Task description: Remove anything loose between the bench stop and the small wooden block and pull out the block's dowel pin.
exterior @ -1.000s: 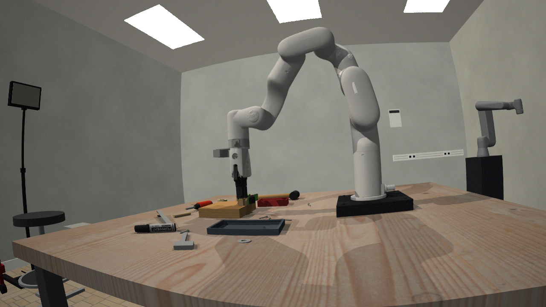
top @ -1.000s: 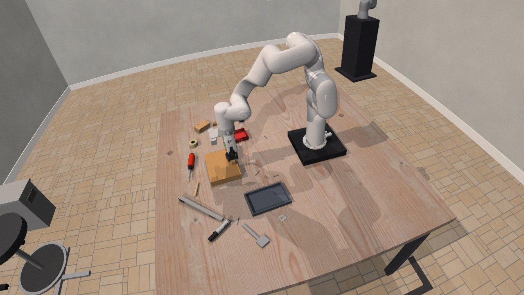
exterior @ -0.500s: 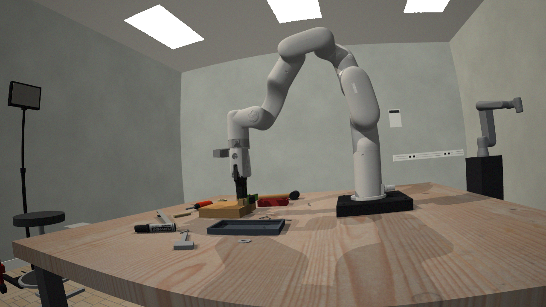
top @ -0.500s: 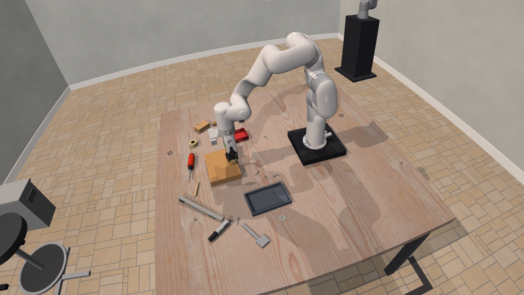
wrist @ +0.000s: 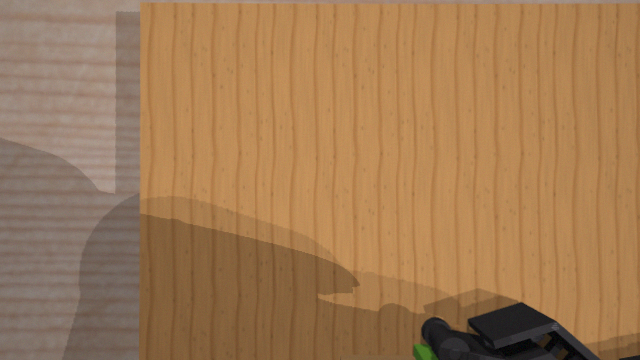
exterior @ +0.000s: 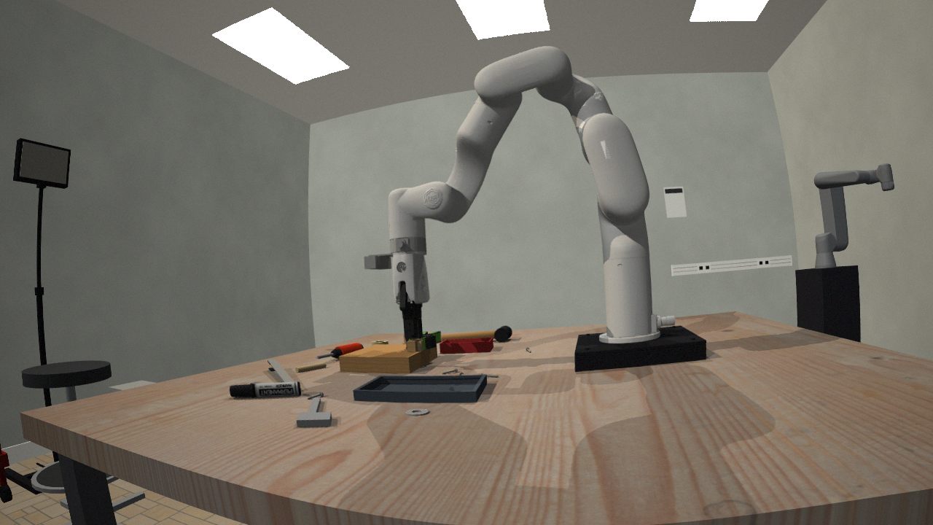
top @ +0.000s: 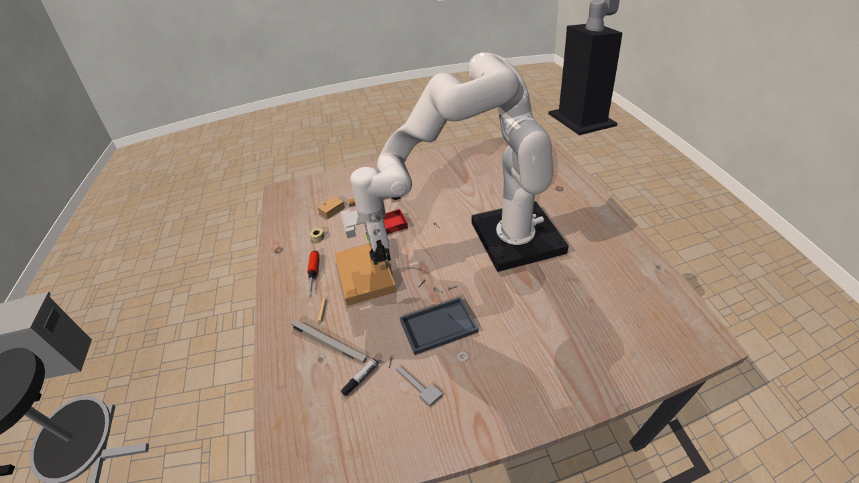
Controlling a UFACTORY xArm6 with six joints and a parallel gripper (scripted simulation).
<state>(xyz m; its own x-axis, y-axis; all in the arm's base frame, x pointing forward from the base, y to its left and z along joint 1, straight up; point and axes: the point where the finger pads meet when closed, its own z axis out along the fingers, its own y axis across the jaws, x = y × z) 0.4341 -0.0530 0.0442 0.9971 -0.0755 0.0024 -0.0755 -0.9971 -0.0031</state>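
The dowel pin lies 2 cm below my hand. From my hand the other things lie so: small wooden block 4 cm below; then red tray 8 cm behind, 20 cm to the right, 7 cm below; then orange bench board 5 cm ahead, 1 cm to the right, 5 cm below.
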